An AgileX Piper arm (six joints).
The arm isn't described. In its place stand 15 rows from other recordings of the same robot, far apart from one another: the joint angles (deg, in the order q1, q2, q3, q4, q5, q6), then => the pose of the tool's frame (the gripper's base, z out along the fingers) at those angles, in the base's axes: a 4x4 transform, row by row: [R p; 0 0 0 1], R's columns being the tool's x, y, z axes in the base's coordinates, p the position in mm.
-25.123 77.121 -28.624 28.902 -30.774 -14.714 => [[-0.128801 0.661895 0.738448 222.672], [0.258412 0.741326 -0.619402 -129.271], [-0.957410 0.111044 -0.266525 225.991], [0 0 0 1]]
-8.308 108.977 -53.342 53.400 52.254 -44.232 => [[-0.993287 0.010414 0.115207 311.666], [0.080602 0.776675 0.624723 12.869], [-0.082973 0.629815 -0.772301 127.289], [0 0 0 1]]
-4.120 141.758 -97.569 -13.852 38.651 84.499 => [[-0.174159 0.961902 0.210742 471.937], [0.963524 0.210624 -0.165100 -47.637], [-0.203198 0.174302 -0.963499 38.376], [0 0 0 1]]
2.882 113.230 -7.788 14.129 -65.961 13.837 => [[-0.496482 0.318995 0.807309 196.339], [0.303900 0.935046 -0.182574 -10.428], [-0.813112 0.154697 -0.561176 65.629], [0 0 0 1]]
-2.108 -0.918 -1.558 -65.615 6.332 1.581 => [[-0.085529 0.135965 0.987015 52.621], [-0.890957 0.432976 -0.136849 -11.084], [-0.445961 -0.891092 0.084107 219.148], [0 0 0 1]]
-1.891 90.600 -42.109 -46.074 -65.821 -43.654 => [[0.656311 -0.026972 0.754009 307.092], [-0.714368 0.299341 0.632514 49.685], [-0.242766 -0.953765 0.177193 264.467], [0 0 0 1]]
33.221 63.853 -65.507 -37.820 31.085 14.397 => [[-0.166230 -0.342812 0.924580 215.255], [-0.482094 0.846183 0.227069 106.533], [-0.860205 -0.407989 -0.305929 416.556], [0 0 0 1]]
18.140 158.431 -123.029 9.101 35.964 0.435 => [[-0.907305 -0.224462 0.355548 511.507], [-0.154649 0.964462 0.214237 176.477], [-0.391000 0.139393 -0.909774 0.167], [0 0 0 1]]
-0.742 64.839 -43.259 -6.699 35.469 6.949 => [[-0.784835 0.075075 0.615140 217.444], [0.036018 0.996483 -0.075662 -8.976], [-0.618657 -0.037226 -0.784779 273.112], [0 0 0 1]]
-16.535 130.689 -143.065 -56.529 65.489 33.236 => [[-0.506999 0.805347 0.307196 455.647], [0.163890 0.439966 -0.882932 -207.319], [-0.846222 -0.397299 -0.355051 375.499], [0 0 0 1]]
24.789 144.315 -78.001 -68.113 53.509 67.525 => [[-0.940307 -0.069217 0.333215 385.784], [-0.287204 0.686673 -0.667827 103.391], [-0.182585 -0.723663 -0.665563 -13.629], [0 0 0 1]]
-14.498 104.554 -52.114 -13.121 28.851 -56.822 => [[-0.601609 -0.770434 0.210946 303.953], [-0.798757 0.577813 -0.167689 -88.892], [0.007305 -0.269378 -0.963007 129.165], [0 0 0 1]]
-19.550 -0.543 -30.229 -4.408 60.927 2.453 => [[-0.397435 0.393345 0.829051 -11.394], [0.146818 0.919088 -0.365680 -2.441], [-0.905809 -0.023615 -0.423028 284.846], [0 0 0 1]]
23.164 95.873 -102.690 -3.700 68.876 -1.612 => [[-0.751596 -0.401700 0.523202 331.010], [-0.377395 0.912408 0.158381 135.667], [-0.540995 -0.078415 -0.837362 396.622], [0 0 0 1]]
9.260 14.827 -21.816 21.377 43.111 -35.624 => [[-0.327083 -0.510626 0.795159 50.253], [-0.383724 0.840716 0.382038 31.161], [-0.863581 -0.180164 -0.470923 263.320], [0 0 0 1]]
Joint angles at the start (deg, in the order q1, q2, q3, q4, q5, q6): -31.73 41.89 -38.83 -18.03 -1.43 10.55
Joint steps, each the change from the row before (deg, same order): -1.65 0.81 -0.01 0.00 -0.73 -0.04; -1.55 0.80 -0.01 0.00 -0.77 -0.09; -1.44 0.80 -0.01 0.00 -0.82 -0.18; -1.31 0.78 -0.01 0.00 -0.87 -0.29; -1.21 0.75 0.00 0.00 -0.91 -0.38; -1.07 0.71 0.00 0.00 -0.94 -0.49; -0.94 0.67 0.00 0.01 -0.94 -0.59; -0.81 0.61 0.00 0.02 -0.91 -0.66; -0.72 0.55 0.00 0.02 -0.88 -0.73; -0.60 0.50 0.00 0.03 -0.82 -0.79; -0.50 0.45 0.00 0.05 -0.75 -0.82; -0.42 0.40 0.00 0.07 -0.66 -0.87; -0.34 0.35 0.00 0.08 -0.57 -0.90
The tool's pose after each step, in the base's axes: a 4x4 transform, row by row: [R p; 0 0 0 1], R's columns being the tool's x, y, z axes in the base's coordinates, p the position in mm. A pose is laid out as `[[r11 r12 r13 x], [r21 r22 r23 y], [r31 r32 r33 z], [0 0 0 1]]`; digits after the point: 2 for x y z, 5 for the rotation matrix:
[[-0.02454 0.54186 0.84011 133.99], [-0.14030 0.83018 -0.53956 -87.01], [-0.98981 -0.13111 0.05565 374.91], [0 0 0 1]]
[[-0.02948 0.56057 0.82758 134.62], [-0.14046 0.81741 -0.55868 -92.26], [-0.98965 -0.13271 0.05464 373.88], [0 0 0 1]]
[[-0.03433 0.57725 0.81585 135.25], [-0.14224 0.80520 -0.57570 -97.32], [-0.98924 -0.13581 0.05446 372.87], [0 0 0 1]]
[[-0.03908 0.59170 0.80521 135.87], [-0.14616 0.79377 -0.59039 -102.07], [-0.98849 -0.14076 0.05546 371.95], [0 0 0 1]]
[[-0.04382 0.60444 0.79545 136.43], [-0.15185 0.78293 -0.60329 -106.56], [-0.98743 -0.14722 0.05748 371.08], [0 0 0 1]]
[[-0.04858 0.61502 0.78701 136.99], [-0.15972 0.77302 -0.61394 -110.64], [-0.98597 -0.15553 0.06068 370.33], [0 0 0 1]]
[[-0.05361 0.62374 0.77979 137.56], [-0.16922 0.76395 -0.62270 -114.35], [-0.98412 -0.16534 0.06460 369.67], [0 0 0 1]]
[[-0.05873 0.63077 0.77374 138.09], [-0.17986 0.75571 -0.62972 -117.63], [-0.98194 -0.17615 0.06907 369.13], [0 0 0 1]]
[[-0.06416 0.63666 0.76847 138.55], [-0.19174 0.74784 -0.63558 -120.56], [-0.97935 -0.18813 0.07409 368.70], [0 0 0 1]]
[[-0.07008 0.64110 0.76425 139.02], [-0.20420 0.74069 -0.64007 -123.10], [-0.97642 -0.20091 0.07900 368.33], [0 0 0 1]]
[[-0.07620 0.64446 0.76083 139.50], [-0.21660 0.73413 -0.64354 -125.31], [-0.97328 -0.21383 0.08365 368.00], [0 0 0 1]]
[[-0.08303 0.64700 0.75795 139.94], [-0.22896 0.72785 -0.64639 -127.23], [-0.96989 -0.22721 0.08770 367.69], [0 0 0 1]]
[[-0.09044 0.64870 0.75565 140.35], [-0.24116 0.72191 -0.64860 -128.86], [-0.96626 -0.24089 0.09115 367.39], [0 0 0 1]]

